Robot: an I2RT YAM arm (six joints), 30 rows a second.
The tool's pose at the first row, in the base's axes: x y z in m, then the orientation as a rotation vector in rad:
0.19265 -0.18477 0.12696 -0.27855 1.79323 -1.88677
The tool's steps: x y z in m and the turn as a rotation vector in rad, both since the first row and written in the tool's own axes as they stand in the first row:
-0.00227 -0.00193 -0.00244 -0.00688 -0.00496 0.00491
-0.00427 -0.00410 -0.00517 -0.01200 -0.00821 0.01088
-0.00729 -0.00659 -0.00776 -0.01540 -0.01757 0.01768
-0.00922 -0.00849 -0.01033 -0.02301 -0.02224 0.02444
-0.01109 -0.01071 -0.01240 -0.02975 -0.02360 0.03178
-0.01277 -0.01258 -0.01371 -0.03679 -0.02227 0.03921
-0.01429 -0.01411 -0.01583 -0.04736 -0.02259 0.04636
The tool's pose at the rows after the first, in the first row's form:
0.19295 -0.18154 0.12904 -0.28081 1.79588 -1.87528
0.19283 -0.17820 0.13127 -0.27989 1.79769 -1.86535
0.19356 -0.17448 0.13403 -0.28303 1.79361 -1.85352
0.19352 -0.17131 0.13600 -0.28351 1.79670 -1.84029
0.19359 -0.16860 0.13833 -0.28019 1.80096 -1.82891
0.19396 -0.16665 0.14035 -0.27452 1.80722 -1.81842
0.19387 -0.16407 0.14192 -0.27181 1.81579 -1.80433

